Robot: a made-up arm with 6 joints.
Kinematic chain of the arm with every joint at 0, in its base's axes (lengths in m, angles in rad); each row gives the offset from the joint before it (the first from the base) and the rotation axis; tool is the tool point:
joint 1: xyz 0 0 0.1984 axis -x
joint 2: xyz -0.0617 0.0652 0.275 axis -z
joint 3: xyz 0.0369 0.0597 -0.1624 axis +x
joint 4: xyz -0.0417 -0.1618 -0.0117 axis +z
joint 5: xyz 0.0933 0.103 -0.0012 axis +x
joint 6: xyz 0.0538 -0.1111 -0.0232 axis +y
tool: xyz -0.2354 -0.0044 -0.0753
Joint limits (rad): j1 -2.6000..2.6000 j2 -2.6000..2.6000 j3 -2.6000..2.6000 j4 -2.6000..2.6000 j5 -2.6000..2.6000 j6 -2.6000..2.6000
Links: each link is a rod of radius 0.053 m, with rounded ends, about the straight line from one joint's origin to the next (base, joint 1, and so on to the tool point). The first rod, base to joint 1, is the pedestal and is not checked.
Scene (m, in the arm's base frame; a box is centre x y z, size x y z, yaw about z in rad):
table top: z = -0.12
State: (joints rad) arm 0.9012 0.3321 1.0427 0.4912 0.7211 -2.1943
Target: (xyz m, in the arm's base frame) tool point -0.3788 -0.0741 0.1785
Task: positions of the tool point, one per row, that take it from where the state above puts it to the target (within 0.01 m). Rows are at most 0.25 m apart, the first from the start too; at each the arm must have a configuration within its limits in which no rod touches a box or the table.
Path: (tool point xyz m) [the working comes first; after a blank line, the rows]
Joints at the target: 1.1330 -0.8928 0.3665 1.2948 1.1682 -1.2534
Straight joint move there: touches the table top.

1: 0.0947 0.3749 -0.0173
2: -0.1212 0.4155 -0.0019
3: -0.3151 0.3590 0.0877
4: -0.3932 0.2165 0.0587
5: -0.4170 0.0583 0.0918
6: -0.3788 -0.0741 0.1785

